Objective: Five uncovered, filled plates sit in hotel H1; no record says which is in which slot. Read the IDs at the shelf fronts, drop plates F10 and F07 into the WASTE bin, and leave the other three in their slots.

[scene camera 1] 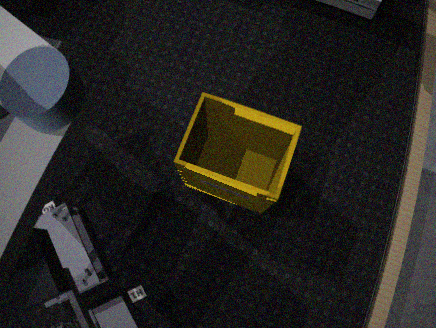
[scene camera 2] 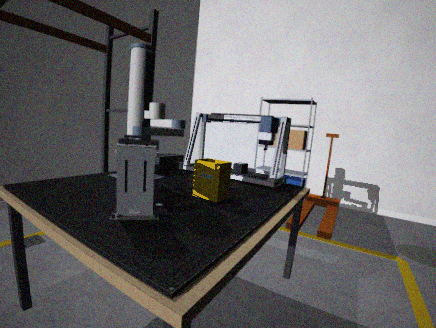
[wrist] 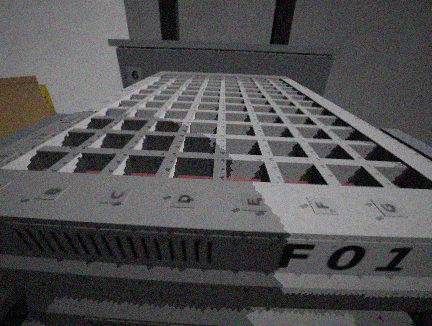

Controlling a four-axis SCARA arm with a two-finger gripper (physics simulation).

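Places are measured from the arm's base along level axes (x ahead, y left, z up), in centimetres.
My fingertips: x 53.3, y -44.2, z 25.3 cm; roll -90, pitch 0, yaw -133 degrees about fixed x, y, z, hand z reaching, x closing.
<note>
Behind a point stands the place of what it marks.
In the wrist view, the plate marked F01 (wrist: 220, 200) is very close and fills most of the width. Its open wells face up, and its ID is on its front at the right. It sits before the grey back panel of hotel H1 (wrist: 225, 59) {x 56.8, y -47.3, z 28.7 cm}, by a slot label reading 6. Pale edges show below it, with no ID readable. Plates F10 and F07 cannot be made out. Part of the hotel (scene camera 1: 115, 315) {x 52.2, y -37.3, z 2.1 cm} shows beside the H1 label. The yellow WASTE bin (scene camera 1: 267, 120) {x 67.5, y 2.6, z 20.3 cm} (scene camera 2: 212, 182) {x 68.8, y -8.6, z 11.1 cm} stands upright on the table. My gripper is open and empty; its fingertips cannot be made out.
The grey nest (scene camera 1: 75, 250) {x 42.0, y -27.6, z 7.3 cm} beside the RG label stands near the hotel. The arm's link (scene camera 2: 167, 124) {x 38.0, y -11.3, z 38.7 cm} reaches from its column. A gantry machine (scene camera 2: 235, 118) {x 42.0, y 62.3, z 48.4 cm} stands behind the bin. The wooden table edge (scene camera 1: 406, 200) {x 102.7, y 4.1, z 0.0 cm} runs along the right in scene camera 1.
</note>
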